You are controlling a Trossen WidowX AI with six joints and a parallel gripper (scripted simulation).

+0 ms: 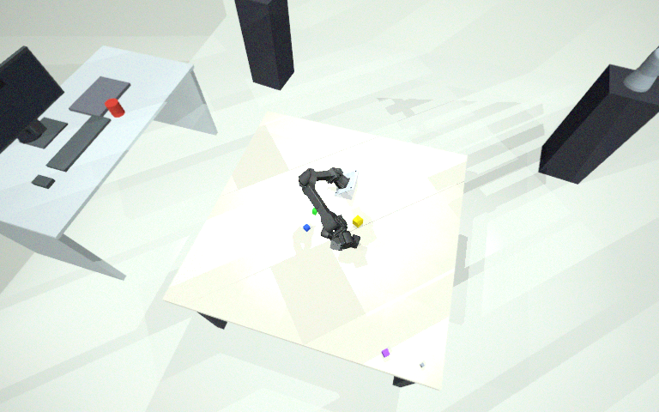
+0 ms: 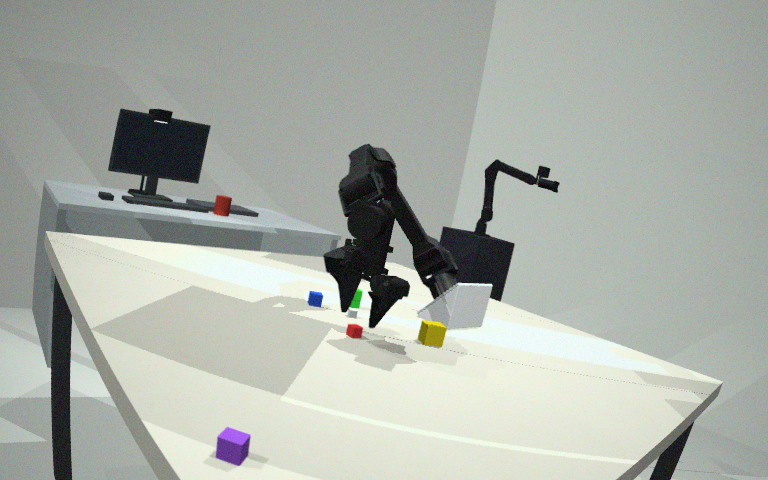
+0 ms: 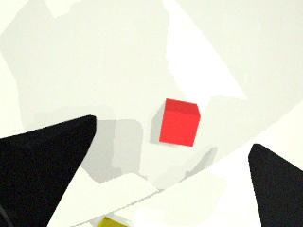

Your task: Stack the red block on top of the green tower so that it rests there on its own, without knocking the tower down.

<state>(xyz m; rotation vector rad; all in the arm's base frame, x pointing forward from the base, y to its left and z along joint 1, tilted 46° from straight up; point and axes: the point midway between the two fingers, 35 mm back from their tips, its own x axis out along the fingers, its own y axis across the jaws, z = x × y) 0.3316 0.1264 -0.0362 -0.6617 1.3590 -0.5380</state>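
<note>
My gripper tip is now 20 mm above the red block. Round my gripper tip: yellow block 160 mm behind, 40 mm to the left, 10 mm below; purple block 390 mm ahead, 380 mm to the left, 20 mm below; blue block 20 mm behind, 200 mm to the right, 20 mm below.
</note>
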